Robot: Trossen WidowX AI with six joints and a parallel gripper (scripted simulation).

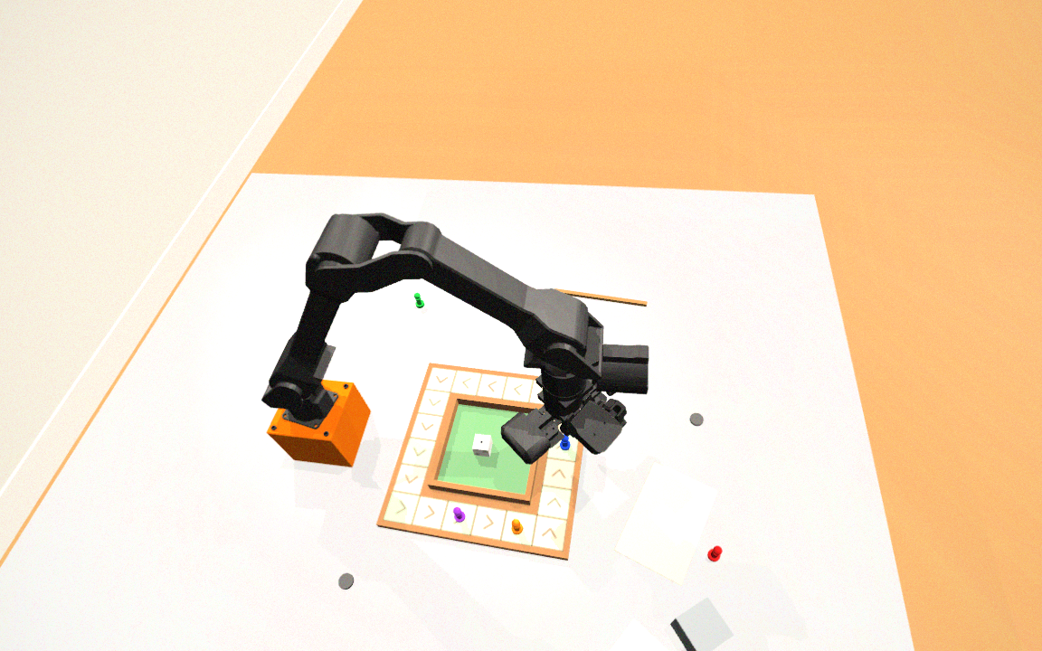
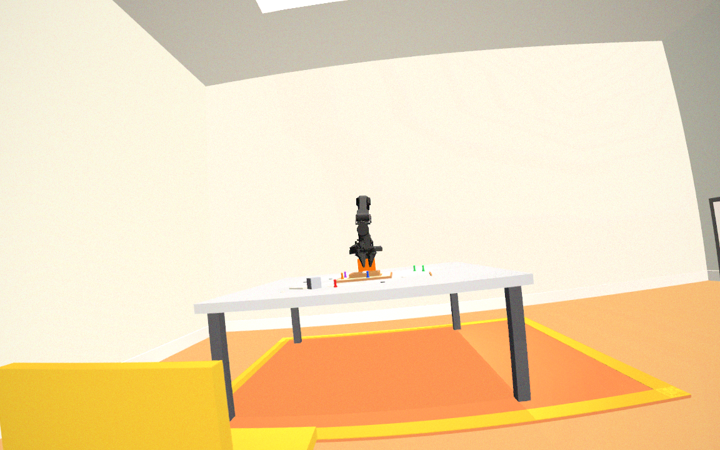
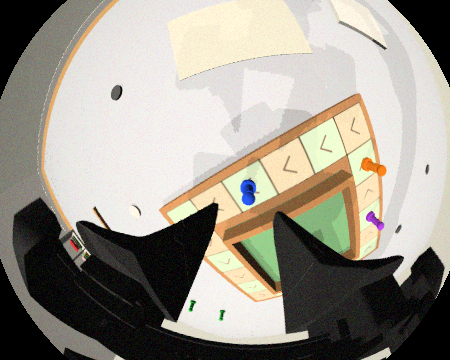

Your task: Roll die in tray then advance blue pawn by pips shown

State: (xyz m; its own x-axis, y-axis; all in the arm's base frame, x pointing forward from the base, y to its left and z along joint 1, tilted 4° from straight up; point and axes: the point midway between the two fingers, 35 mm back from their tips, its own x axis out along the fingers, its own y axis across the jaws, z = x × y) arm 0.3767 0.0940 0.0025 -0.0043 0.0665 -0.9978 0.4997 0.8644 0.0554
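Now: the blue pawn 4 cm below my gripper tip. Also, from my gripper tip: orange pawn: 15 cm to the right, 4 cm below, 3 cm behind; green tray: 11 cm behind, 6 cm below, 4 cm to the right; white die: 12 cm behind, 4 cm to the right, 4 cm below.
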